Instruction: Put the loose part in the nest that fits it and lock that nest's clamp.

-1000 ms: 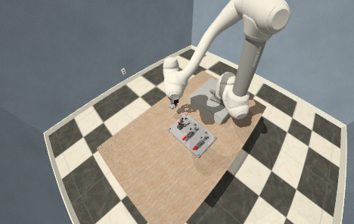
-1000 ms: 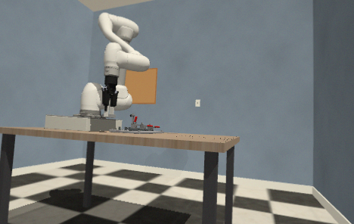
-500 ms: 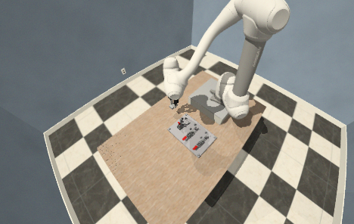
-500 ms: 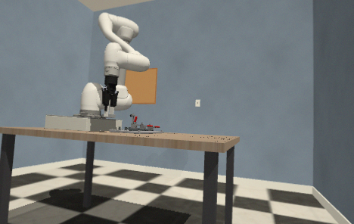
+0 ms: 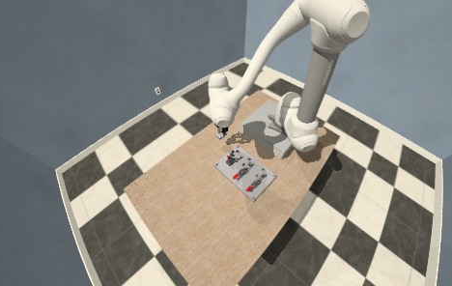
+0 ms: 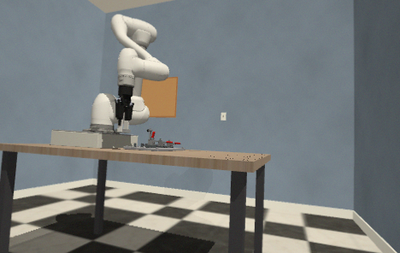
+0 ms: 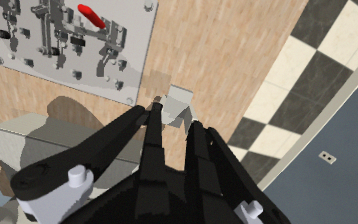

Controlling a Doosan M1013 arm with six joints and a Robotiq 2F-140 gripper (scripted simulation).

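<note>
Now: hand 26 cm to the right of the grey fixture plate, 12 cm above it and 10 cm short of it. From my hand the other things lie so: light grey part 3 cm below.
</note>
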